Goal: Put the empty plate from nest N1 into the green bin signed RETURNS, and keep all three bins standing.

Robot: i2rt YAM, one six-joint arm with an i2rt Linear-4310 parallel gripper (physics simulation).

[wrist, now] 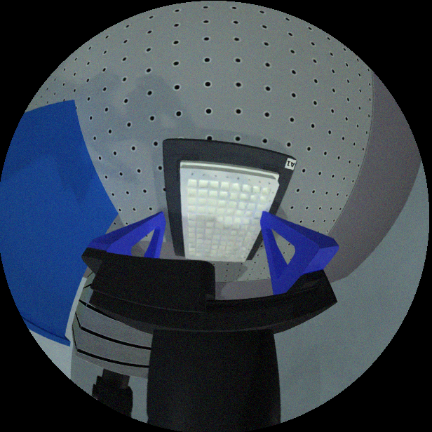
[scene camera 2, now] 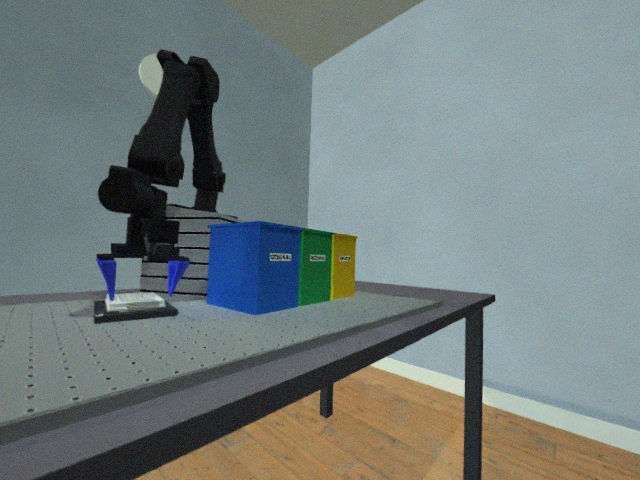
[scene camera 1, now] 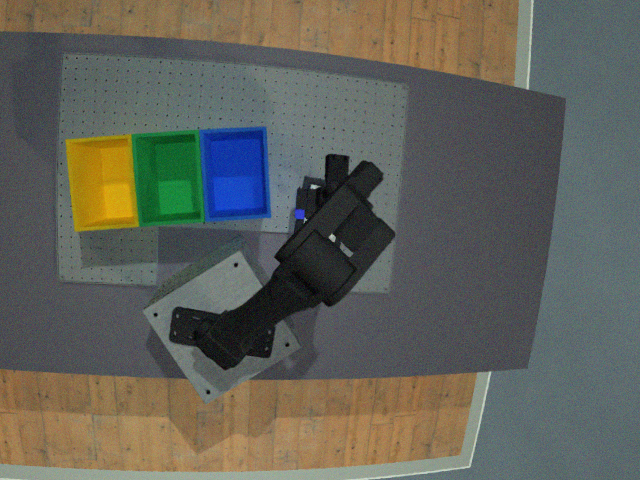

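Where they show: gripper, fingertip midpoint: [scene camera 2: 142, 297]; arm's base, origin of the base link: [scene camera 2: 203, 214] [scene camera 1: 222, 332].
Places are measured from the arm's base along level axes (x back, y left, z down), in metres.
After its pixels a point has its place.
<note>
The white multi-well plate [scene camera 2: 135, 300] {x -0.286, y -0.195, z 0.209 m} [wrist: 225, 210] lies flat in the dark nest [scene camera 2: 136, 314] {x -0.332, y -0.197, z 0.226 m} [wrist: 172, 200], whose corner tag reads like A1; no N1 mark is readable. My gripper [scene camera 2: 141, 296] {x -0.267, y -0.181, z 0.208 m} [wrist: 212, 216] is open and empty. Its blue fingertips point down, one on each side of the plate, with the tips low, near the plate's top. In the top view the arm hides most of the plate and nest. The green bin [scene camera 1: 170, 175] {x -0.271, y 0.183, z 0.232 m} [scene camera 2: 316, 279] {x -0.353, y 0.172, z 0.176 m} stands upright between the other two, with no plate visible inside; its sign is blurred.
The blue bin [scene camera 1: 235, 170] {x -0.311, y 0.034, z 0.232 m} [scene camera 2: 253, 273] {x -0.386, y -0.013, z 0.156 m} [wrist: 50, 210] stands upright between the green bin and the nest. The yellow bin [scene camera 1: 111, 180] {x -0.234, y 0.321, z 0.233 m} [scene camera 2: 343, 273] {x -0.322, y 0.296, z 0.166 m} stands upright on the green bin's far side. The arm's block pedestal [scene camera 1: 222, 279] {x -0.102, y 0.016, z 0.011 m} [scene camera 2: 191, 224] {x -0.103, y -0.060, z 0.045 m} stands near the bins.
</note>
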